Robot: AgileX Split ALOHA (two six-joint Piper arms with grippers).
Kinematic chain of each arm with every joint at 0, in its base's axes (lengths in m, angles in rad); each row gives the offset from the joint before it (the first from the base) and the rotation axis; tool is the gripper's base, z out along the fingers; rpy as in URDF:
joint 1: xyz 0 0 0.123 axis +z
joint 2: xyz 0 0 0 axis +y
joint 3: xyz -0.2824 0 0.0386 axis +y
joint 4: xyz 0.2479 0 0.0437 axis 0.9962 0 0.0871
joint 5: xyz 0 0 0 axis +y
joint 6: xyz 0.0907 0 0.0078 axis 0.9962 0 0.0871
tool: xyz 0 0 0 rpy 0 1.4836 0
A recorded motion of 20 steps. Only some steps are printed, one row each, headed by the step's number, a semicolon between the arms.
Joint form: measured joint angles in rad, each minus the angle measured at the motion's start. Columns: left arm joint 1, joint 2, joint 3, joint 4, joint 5, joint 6; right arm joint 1, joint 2, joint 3, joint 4, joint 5, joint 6.
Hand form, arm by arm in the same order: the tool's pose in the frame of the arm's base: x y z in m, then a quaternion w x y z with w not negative. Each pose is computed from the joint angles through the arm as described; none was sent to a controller.
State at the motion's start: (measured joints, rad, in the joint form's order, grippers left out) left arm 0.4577 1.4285 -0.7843 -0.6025 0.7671 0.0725; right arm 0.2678 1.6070 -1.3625 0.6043 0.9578 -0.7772
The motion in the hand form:
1: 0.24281 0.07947 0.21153 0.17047 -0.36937 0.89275 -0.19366; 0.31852 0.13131 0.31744 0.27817 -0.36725 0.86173 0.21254
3: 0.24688 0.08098 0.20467 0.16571 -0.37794 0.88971 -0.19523; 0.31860 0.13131 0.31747 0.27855 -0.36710 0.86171 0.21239
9: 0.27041 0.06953 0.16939 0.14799 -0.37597 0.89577 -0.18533; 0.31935 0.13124 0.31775 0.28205 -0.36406 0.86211 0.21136
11: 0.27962 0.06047 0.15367 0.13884 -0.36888 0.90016 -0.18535; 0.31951 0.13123 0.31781 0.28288 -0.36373 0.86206 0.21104
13: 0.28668 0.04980 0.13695 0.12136 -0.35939 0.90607 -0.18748; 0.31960 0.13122 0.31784 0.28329 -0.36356 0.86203 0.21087
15: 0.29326 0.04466 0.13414 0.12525 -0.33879 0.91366 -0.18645; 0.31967 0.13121 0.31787 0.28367 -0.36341 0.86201 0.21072
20: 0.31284 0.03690 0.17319 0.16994 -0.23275 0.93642 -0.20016; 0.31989 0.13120 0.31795 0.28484 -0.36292 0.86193 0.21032
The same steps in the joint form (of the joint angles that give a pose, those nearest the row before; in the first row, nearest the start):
1: 0.0000 0.0162 0.0000 -0.0089 -0.0084 0.0011; 0.0000 0.0000 0.0000 0.0000 0.0000 0.0000
3: -0.0020 0.0455 0.0000 -0.0227 -0.0281 0.0011; 0.0000 0.0000 0.0000 0.0000 -0.0009 0.0000
9: -0.0911 0.1851 0.0000 -0.0574 -0.1573 0.0066; 0.0000 0.0000 0.0000 0.0000 -0.0097 0.0035
11: -0.1355 0.2459 -0.0011 -0.0926 -0.2042 0.0297; 0.0000 0.0000 0.0000 0.0000 -0.0116 0.0035
13: -0.1787 0.3090 -0.0034 -0.1287 -0.2322 0.0568; 0.0000 0.0000 0.0000 0.0000 -0.0126 0.0035
15: -0.2027 0.3310 -0.0201 -0.1390 -0.2444 0.0905; 0.0000 0.0000 0.0000 0.0000 -0.0134 0.0035
20: -0.2297 0.2817 -0.1345 -0.1103 -0.1450 0.2066; 0.0000 0.0000 0.0000 0.0001 -0.0162 0.0035

